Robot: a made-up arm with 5 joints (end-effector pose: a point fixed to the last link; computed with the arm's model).
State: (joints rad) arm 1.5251 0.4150 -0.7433 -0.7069 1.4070
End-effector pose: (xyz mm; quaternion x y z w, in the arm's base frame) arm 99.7 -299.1 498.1 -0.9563 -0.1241 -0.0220 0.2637
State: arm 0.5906 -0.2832 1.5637 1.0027 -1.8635
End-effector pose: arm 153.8 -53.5 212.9 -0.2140 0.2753 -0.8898 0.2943
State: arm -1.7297 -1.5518 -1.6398 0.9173 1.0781
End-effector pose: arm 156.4 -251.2 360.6 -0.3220 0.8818 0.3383 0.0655
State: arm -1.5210 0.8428 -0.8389 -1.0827 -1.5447
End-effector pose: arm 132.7 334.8 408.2 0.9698 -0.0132 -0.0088 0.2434
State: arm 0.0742 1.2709 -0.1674 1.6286 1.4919
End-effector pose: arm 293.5 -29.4 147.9 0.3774 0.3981 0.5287 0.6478
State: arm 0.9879 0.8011 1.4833 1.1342 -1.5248
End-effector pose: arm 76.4 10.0 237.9 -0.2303 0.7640 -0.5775 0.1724
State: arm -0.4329 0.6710 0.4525 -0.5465 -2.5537
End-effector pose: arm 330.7 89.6 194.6 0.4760 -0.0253 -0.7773 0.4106
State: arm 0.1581 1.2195 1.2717 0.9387 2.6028
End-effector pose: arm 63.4 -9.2 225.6 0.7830 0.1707 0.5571 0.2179
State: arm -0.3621 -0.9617 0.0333 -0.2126 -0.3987
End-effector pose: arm 202.4 22.4 580.8 0.3847 -0.8981 -0.0091 0.2131
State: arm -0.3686 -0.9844 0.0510 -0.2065 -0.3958
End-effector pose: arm 200.0 22.2 579.8 0.3863 -0.8973 -0.0081 0.2136
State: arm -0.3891 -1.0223 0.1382 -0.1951 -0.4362
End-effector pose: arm 205.9 26.8 570.9 0.4105 -0.8788 -0.0116 0.2431
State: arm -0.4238 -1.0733 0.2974 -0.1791 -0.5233
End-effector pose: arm 219.5 37.0 551.8 0.4551 -0.8373 -0.0224 0.3022
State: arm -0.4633 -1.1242 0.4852 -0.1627 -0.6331
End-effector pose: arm 234.6 50.0 525.6 0.5022 -0.7791 -0.0409 0.3729
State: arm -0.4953 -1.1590 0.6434 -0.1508 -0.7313
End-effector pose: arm 245.8 61.2 500.3 0.5355 -0.7227 -0.0620 0.4325
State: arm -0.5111 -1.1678 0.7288 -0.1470 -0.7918
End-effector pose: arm 252.1 67.5 484.8 0.5512 -0.6875 -0.0775 0.4663
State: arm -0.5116 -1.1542 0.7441 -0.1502 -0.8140
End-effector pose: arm 255.3 69.4 480.2 0.5551 -0.6765 -0.0845 0.4766
